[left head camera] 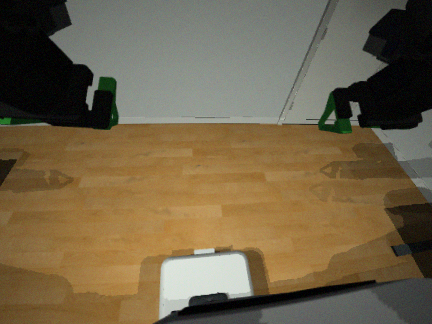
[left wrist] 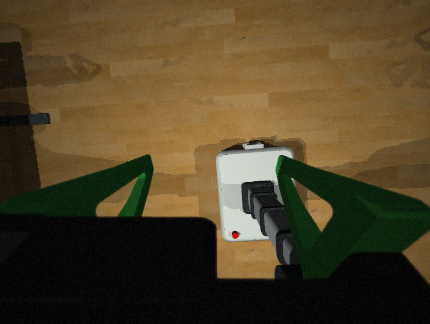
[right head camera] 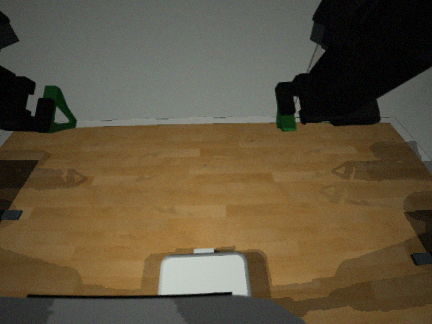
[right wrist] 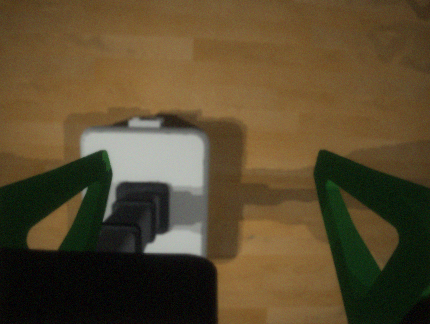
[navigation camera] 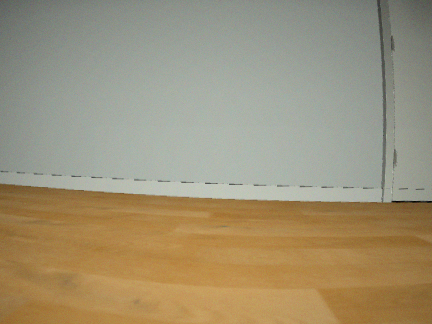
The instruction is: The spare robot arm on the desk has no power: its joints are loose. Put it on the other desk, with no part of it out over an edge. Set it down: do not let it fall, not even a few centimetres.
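Note:
The spare robot arm does not show in any view, and neither do the tops of the two desks. My left gripper [left head camera: 111, 104] [right head camera: 59, 111] [left wrist: 214, 162] hangs at the left in both head views. Its green fingers stand wide apart in the left wrist view, with no object held between them. My right gripper [left head camera: 336, 114] [right head camera: 286, 107] [right wrist: 213, 161] hangs at the right in both head views. Its green fingers also stand wide apart, with nothing held between them in the right wrist view.
My white base [left head camera: 205, 275] [right head camera: 204, 275] [left wrist: 255, 167] [right wrist: 150, 155] stands on the wooden floor. Dark feet [left head camera: 412, 249] [right head camera: 11, 215] [left wrist: 40, 119] lie in shadow at the sides; another foot [right head camera: 422, 258] shows at the right. A grey wall [left head camera: 190, 60] [navigation camera: 190, 90] with a white baseboard [navigation camera: 200, 190] stands ahead.

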